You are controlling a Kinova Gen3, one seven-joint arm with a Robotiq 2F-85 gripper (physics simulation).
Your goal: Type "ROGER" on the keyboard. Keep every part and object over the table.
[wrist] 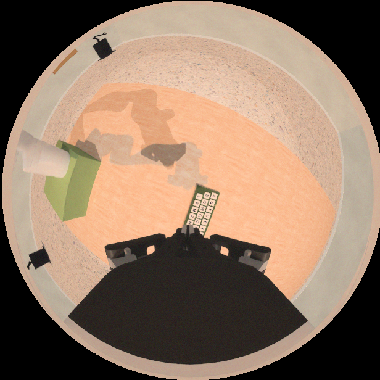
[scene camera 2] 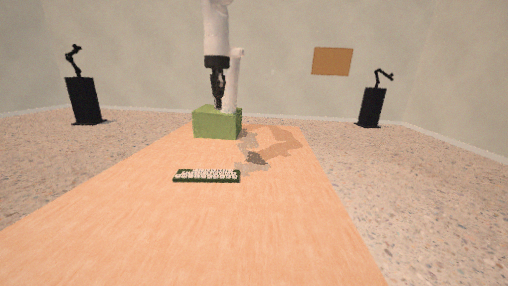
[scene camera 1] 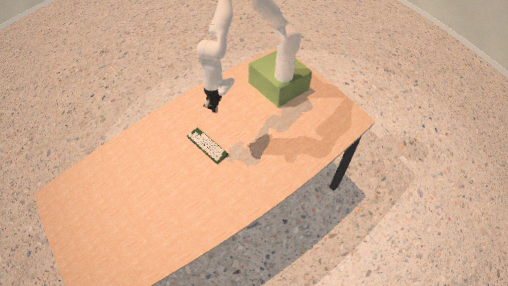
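Pixels of known places: gripper, fingertip midpoint: (scene camera 2: pixel 218 109) (scene camera 1: pixel 215 111); arm's base, link origin: (scene camera 2: pixel 227 111) (scene camera 1: pixel 283 75).
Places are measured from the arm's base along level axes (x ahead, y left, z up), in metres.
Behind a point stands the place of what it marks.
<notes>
A dark green keyboard (scene camera 1: pixel 207 145) @(x 0.491, y -0.045, z -0.124 m) (scene camera 2: pixel 206 176) @(x 0.506, y -0.057, z -0.125 m) (wrist: pixel 202 209) with white lettered keys lies flat on the table. Part of it is hidden behind the gripper in the wrist view. My gripper (scene camera 1: pixel 214 110) @(x 0.450, y -0.018, z 0.088 m) (scene camera 2: pixel 218 107) @(x 0.450, y -0.018, z 0.088 m) (wrist: pixel 187 231) is shut and empty, and points down. It is in the air above the table, clearly higher than the keyboard. In the wrist view its fingertips overlap the near part of the keyboard.
The wooden table (scene camera 1: pixel 125 200) @(x 0.976, y -0.134, z -0.139 m) (scene camera 2: pixel 200 240) @(x 0.757, y -0.038, z -0.139 m) (wrist: pixel 260 190) carries a green block (scene camera 1: pixel 278 90) @(x 0.087, y 0.035, z -0.020 m) (scene camera 2: pixel 215 124) @(x 0.070, y -0.064, z -0.057 m) (wrist: pixel 75 192) under the arm's base. The arm's shadow falls beside the keyboard. Two black pedestals (scene camera 2: pixel 84 100) (scene camera 2: pixel 372 107) with small arms stand on the floor behind the table.
</notes>
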